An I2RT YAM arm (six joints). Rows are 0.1 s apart.
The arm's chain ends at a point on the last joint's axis. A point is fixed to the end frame.
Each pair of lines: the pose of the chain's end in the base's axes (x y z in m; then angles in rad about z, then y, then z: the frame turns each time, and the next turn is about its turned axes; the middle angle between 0 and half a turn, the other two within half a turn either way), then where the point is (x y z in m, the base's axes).
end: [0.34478, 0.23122, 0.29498, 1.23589, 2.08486, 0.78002]
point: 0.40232 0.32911 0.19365
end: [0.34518, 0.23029, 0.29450, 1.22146, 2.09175, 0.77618]
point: 0.40403 0.32668 0.19248
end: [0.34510, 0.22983, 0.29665, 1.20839, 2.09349, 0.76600]
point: 0.40550 0.32526 0.19464
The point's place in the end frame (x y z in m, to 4 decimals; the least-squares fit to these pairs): 0.0082 -0.0393 0.1468
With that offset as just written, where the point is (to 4 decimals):
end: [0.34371, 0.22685, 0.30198, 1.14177, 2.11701, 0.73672]
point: 0.4103 0.3158 0.1980
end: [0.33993, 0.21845, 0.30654, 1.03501, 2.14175, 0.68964]
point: 0.4159 0.2973 0.2008
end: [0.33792, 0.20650, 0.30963, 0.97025, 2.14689, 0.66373]
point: 0.4194 0.2796 0.2039
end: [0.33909, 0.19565, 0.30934, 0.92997, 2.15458, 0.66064]
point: 0.4231 0.2648 0.2029
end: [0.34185, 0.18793, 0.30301, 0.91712, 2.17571, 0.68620]
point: 0.4245 0.2544 0.1938
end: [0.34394, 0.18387, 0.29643, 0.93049, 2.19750, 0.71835]
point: 0.4232 0.2497 0.1844
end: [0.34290, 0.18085, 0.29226, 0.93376, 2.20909, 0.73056]
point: 0.4207 0.2460 0.1788
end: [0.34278, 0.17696, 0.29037, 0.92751, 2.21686, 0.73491]
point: 0.4203 0.2409 0.1761
